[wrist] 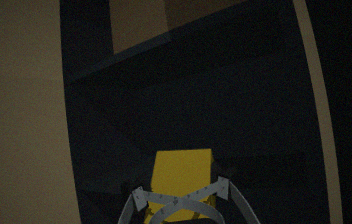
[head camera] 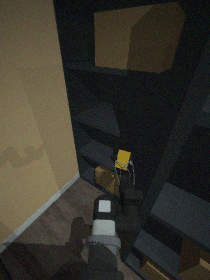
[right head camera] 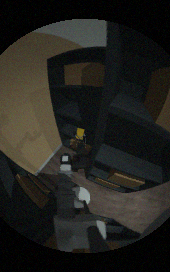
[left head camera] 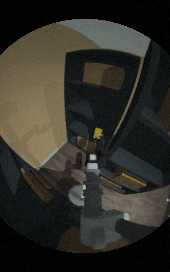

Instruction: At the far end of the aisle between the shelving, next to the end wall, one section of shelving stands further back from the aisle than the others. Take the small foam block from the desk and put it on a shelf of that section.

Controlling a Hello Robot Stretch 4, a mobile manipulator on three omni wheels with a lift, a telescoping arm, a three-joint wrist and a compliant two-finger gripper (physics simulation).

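Seen in the pictures: gripper, fingertip midpoint: point(wrist: 179, 180) point(head camera: 122, 155) point(right head camera: 79, 130) point(left head camera: 96, 130); robot's base at its link origin: point(right head camera: 78, 196) point(left head camera: 79, 194).
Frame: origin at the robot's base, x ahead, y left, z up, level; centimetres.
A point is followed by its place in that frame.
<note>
The small yellow foam block point(head camera: 123, 158) @(x 55.3, y -8.6, z 108.2 cm) point(left head camera: 98, 132) @(x 55.1, y -9.4, z 108.1 cm) point(right head camera: 80, 133) @(x 54.7, y -9.1, z 107.7 cm) point(wrist: 181, 167) @(x 56.4, y -8.8, z 109.5 cm) is held between the fingertips of my gripper point(head camera: 124, 164) point(wrist: 179, 180) @(x 58.3, y -8.4, z 107.8 cm), which is shut on it. The dark section of shelving point(head camera: 95, 118) @(x 122.0, y 12.0, z 96.3 cm) point(left head camera: 102, 53) @(x 108.2, y -8.8, z 184.5 cm) point(wrist: 327, 135) beside the end wall is straight ahead, with several shelves. In the wrist view the block shows below a shelf that bears a box, in front of the section's dark interior. How deep the block is relative to the shelf edges is hard to tell in the dim light.
A large brown box point(head camera: 112, 40) @(x 104.0, y -1.1, z 156.2 cm) point(left head camera: 93, 73) @(x 103.6, y -1.8, z 154.5 cm) point(right head camera: 77, 75) @(x 100.4, y -6.8, z 153.1 cm) point(wrist: 137, 22) @(x 104.3, y -0.7, z 150.7 cm) stands on an upper shelf. Another brown box point(head camera: 104, 176) @(x 105.6, y 1.3, z 28.4 cm) is low in the section. The tan end wall point(head camera: 30, 100) @(x 99.5, y 57.1, z 120.3 cm) point(wrist: 30, 110) @(x 114.8, y 47.3, z 128.1 cm) is at the left. Nearer shelving point(head camera: 185, 210) @(x 37.0, y -35.2, z 96.3 cm) stands at the right.
</note>
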